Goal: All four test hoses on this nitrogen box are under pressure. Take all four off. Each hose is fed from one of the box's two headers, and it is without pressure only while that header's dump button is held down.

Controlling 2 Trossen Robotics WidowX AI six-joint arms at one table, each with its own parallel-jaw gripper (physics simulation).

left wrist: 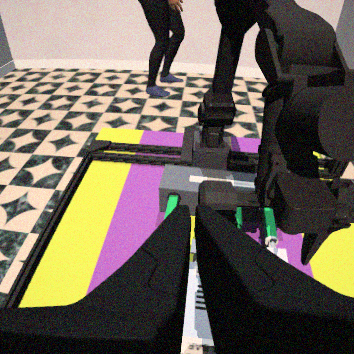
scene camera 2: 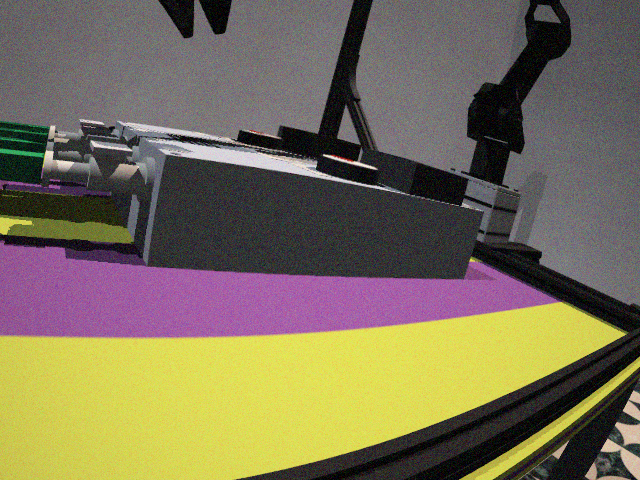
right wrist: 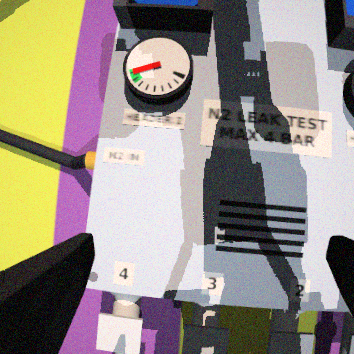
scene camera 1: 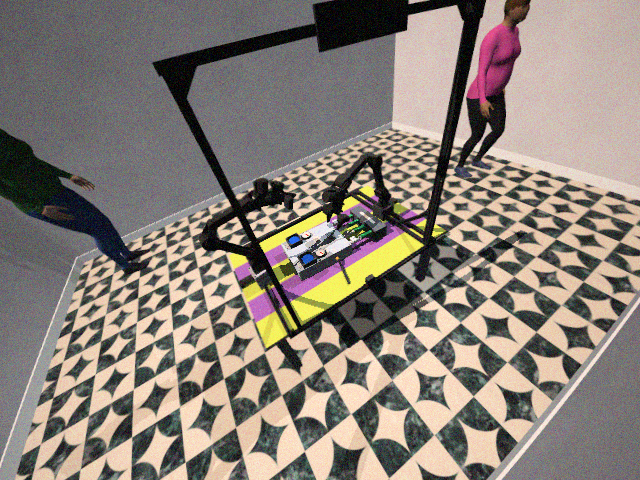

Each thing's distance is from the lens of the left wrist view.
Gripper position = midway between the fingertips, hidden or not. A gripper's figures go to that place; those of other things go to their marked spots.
my left gripper [left wrist: 190, 216]: 0.10 m
my right gripper [left wrist: 268, 262]: 0.37 m
